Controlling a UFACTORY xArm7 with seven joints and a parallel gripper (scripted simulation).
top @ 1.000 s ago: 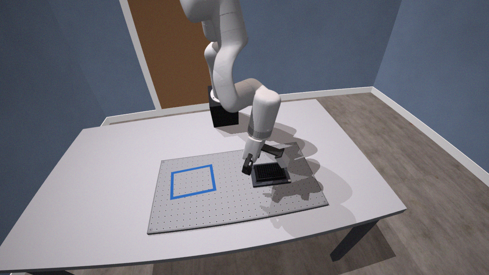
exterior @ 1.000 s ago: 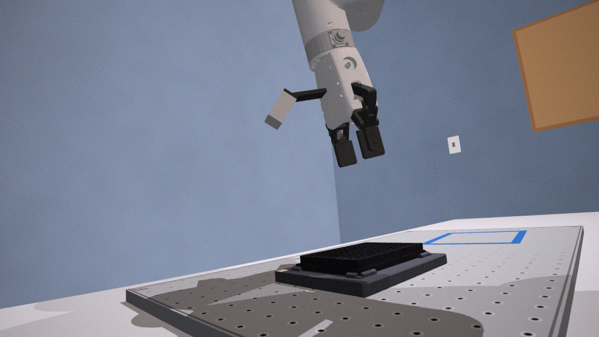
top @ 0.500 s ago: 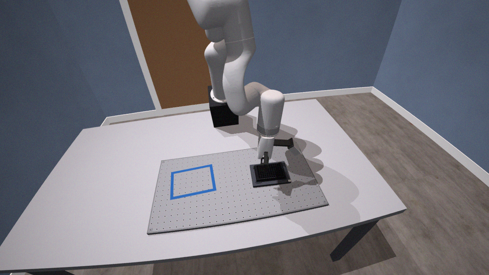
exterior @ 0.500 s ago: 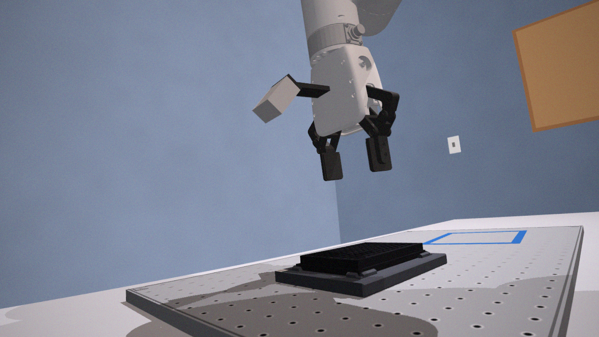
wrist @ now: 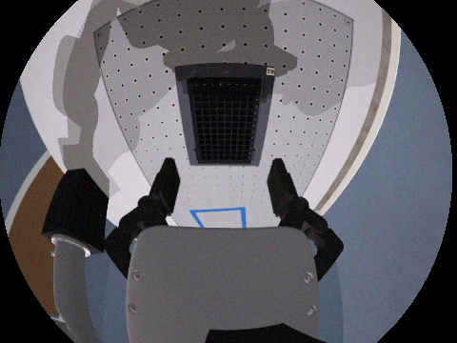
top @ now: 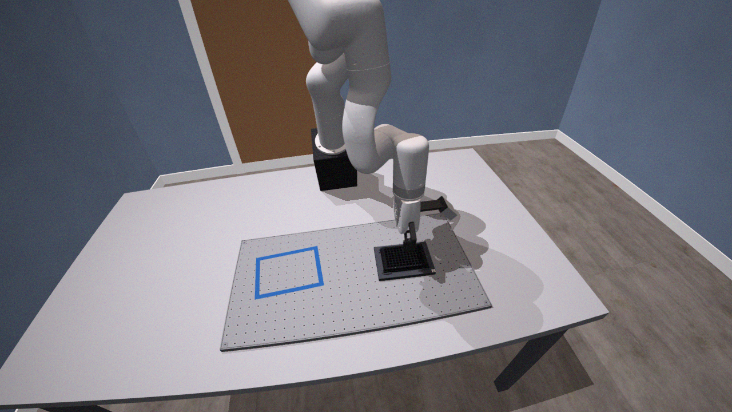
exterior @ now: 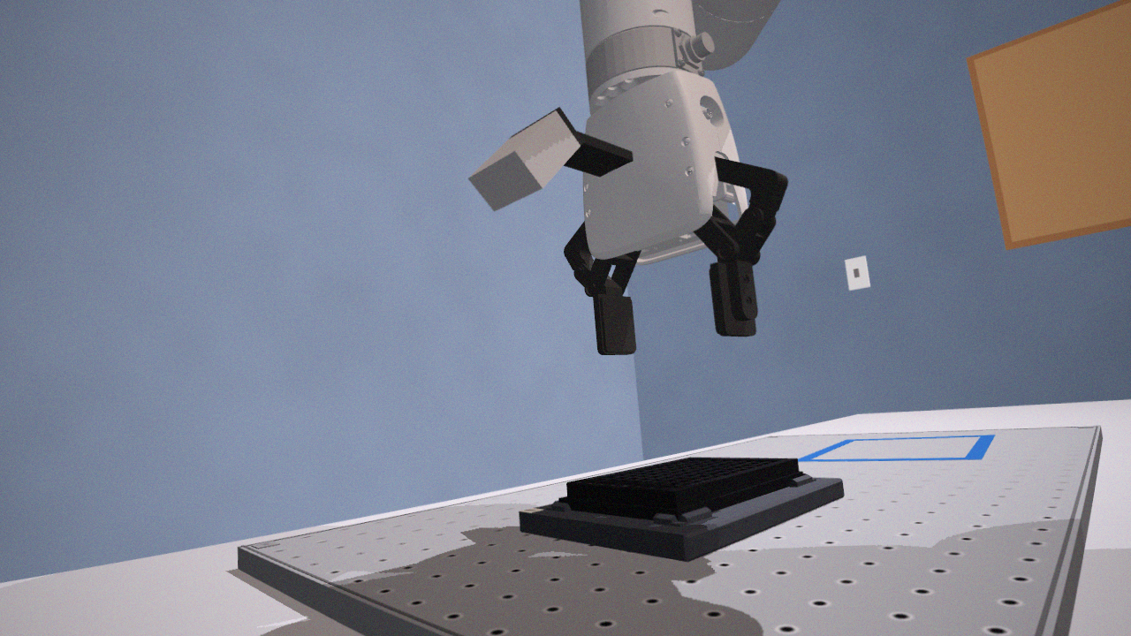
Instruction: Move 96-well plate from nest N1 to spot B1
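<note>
The black 96-well plate is 9 cm below my hand. From my hand the other things lie so: dark plate nest N1: 11 cm below; then label: 6 cm ahead, 7 cm to the left, 10 cm below.
</note>
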